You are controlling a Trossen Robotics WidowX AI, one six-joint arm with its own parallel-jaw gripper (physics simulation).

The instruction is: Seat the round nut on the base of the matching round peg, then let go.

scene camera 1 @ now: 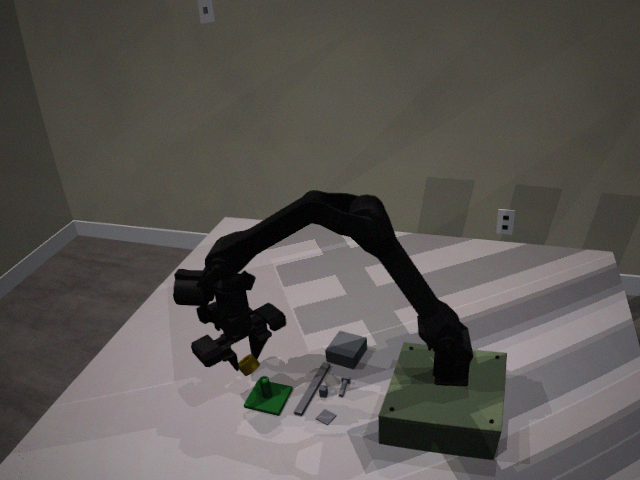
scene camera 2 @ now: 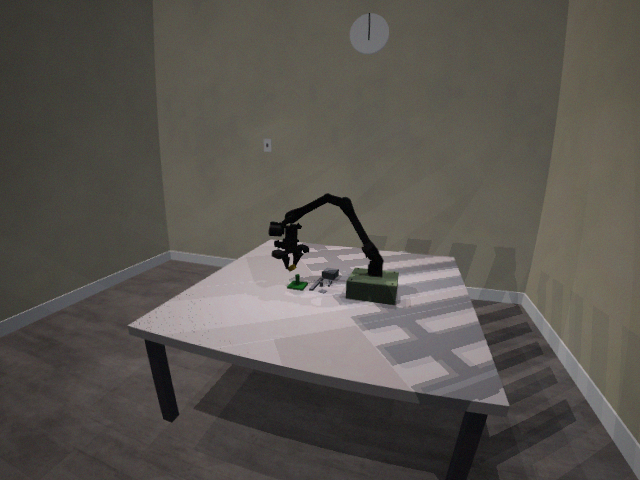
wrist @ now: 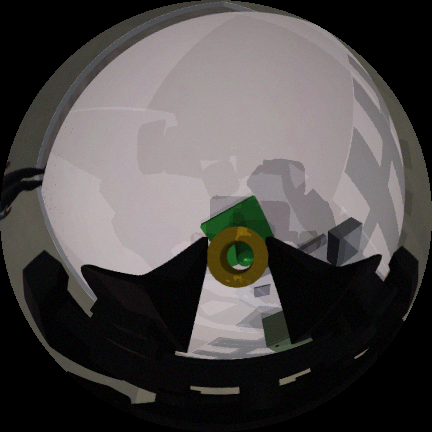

Labels:
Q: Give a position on a green round peg with base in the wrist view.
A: At 247,213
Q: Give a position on a round nut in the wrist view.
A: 221,270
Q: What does the gripper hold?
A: A round nut.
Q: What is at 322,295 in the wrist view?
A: The gripper.

